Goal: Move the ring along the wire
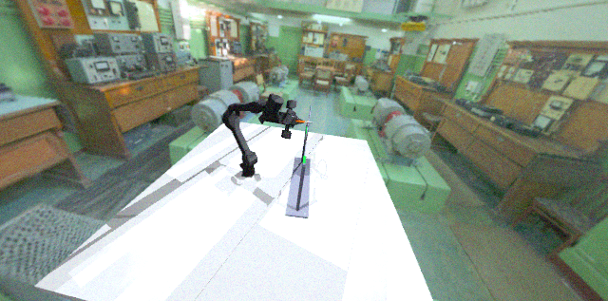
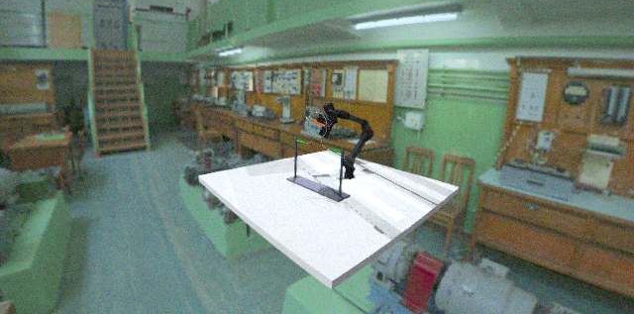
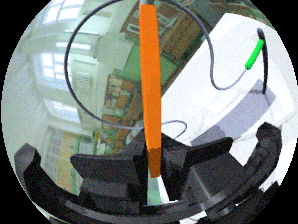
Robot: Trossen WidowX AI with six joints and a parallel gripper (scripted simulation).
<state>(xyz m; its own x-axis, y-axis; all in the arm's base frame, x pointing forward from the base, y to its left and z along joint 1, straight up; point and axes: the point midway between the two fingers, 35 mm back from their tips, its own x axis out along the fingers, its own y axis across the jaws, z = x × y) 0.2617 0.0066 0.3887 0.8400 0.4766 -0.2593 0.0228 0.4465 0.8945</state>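
Right now the ring with orange handle is 8 cm to the right of my gripper tip, 4 cm above it and 1 cm ahead of it.
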